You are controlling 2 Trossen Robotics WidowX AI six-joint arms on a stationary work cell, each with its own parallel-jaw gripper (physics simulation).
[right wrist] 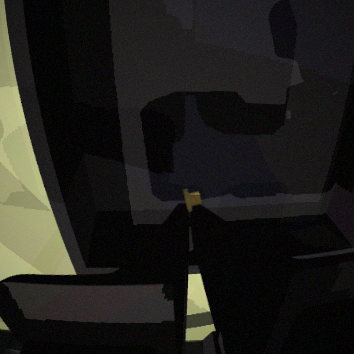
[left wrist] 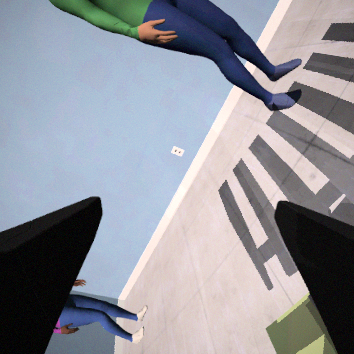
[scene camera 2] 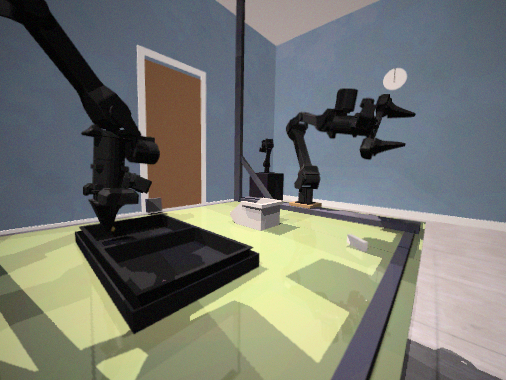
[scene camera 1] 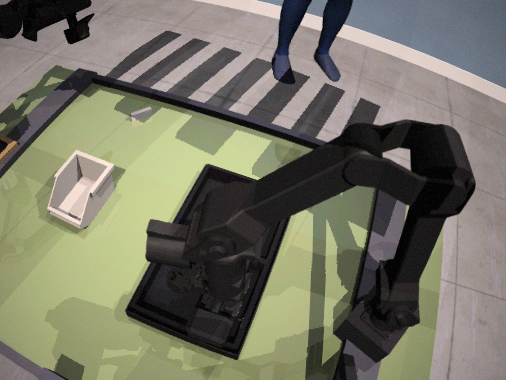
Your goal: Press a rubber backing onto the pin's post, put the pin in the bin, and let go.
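Seen in the pictures: left gripper, fingertip midpoint: (left wrist: pixel 189 207) (scene camera 2: pixel 410 129); right gripper, fingertip midpoint: (right wrist: pixel 187 211) (scene camera 2: pixel 107 231) (scene camera 1: pixel 226 309); left arm's base, link origin: (scene camera 2: pixel 305 202); right arm's base, link origin: (scene camera 1: pixel 383 316).
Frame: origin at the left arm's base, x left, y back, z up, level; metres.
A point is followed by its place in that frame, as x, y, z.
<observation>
A small yellow rubber backing (scene camera 2: pixel 113 229) @[-0.082, -0.678, 0.004] (right wrist: pixel 192 199) @[-0.085, -0.678, 0.007] sits at the tips of my right gripper (scene camera 2: pixel 108 228) @[-0.085, -0.689, 0.000] (right wrist: pixel 187 211) @[-0.085, -0.689, 0.000], which is shut on it and points down just above the black tray (scene camera 1: pixel 252 315) @[-0.065, -0.732, -0.029] (scene camera 2: pixel 200 295) @[0.213, -0.635, -0.027]. In scene camera 1 the arm hides these fingertips. The pin cannot be made out; a thin grey sliver shows between the right fingers in the right wrist view, and I cannot tell if it is the pin. The white bin (scene camera 1: pixel 80 197) @[0.009, -0.299, -0.027] (scene camera 2: pixel 265 218) @[0.066, -0.334, 0.000] stands apart from the tray. My left gripper (scene camera 2: pixel 409 130) @[0.354, -0.082, 0.257] (left wrist: pixel 189 207) @[0.354, -0.082, 0.257] is open and empty, high up.
The tray has raised walls and a divider. A small white block (scene camera 1: pixel 141 114) @[0.294, -0.280, -0.018] (scene camera 2: pixel 357 243) @[0.302, -0.286, -0.020] lies on the green table near the dark frame rail (scene camera 1: pixel 200 107) @[0.382, -0.405, -0.014] (scene camera 2: pixel 387 305) @[0.403, -0.500, -0.012]. My right arm reaches over the tray in scene camera 1.
</observation>
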